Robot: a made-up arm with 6 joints.
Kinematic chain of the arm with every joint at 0, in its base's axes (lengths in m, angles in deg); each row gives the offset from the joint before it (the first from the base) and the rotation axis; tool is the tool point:
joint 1: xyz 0 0 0.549 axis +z
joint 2: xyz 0.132 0 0 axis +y
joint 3: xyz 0 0 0.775 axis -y
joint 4: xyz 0 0 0.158 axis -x
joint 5: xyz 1.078 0 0 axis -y
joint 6: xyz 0.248 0 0 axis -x
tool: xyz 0 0 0
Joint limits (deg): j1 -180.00..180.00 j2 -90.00..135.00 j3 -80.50..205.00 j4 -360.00..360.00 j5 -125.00..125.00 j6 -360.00..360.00
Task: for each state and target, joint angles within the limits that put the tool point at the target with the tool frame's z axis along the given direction. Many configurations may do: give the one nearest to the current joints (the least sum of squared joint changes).
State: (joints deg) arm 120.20 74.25 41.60 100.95 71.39 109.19
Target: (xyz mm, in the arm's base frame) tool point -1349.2 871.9 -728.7 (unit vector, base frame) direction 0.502 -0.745 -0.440
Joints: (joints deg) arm 140.22 111.13 48.01 75.35 53.66 90.18
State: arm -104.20 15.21 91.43 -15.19 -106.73 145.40
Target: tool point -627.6 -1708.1 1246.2 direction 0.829 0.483 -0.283
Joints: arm -109.74 54.82 72.94 3.19 -89.56 141.81
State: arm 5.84 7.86 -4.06 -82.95 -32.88 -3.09
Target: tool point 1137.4 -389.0 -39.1 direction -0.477 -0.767 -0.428
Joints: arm -23.29 39.47 -31.70 -91.34 -21.91 -14.18
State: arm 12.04 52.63 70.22 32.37 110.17 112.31
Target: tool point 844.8 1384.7 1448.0 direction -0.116 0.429 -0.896
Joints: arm 51.60 50.48 61.97 71.98 122.90 95.49
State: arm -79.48 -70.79 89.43 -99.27 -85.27 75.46
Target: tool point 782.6 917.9 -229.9 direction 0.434 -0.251 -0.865
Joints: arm -120.59 -89.84 137.55 -81.56 -122.68 40.50
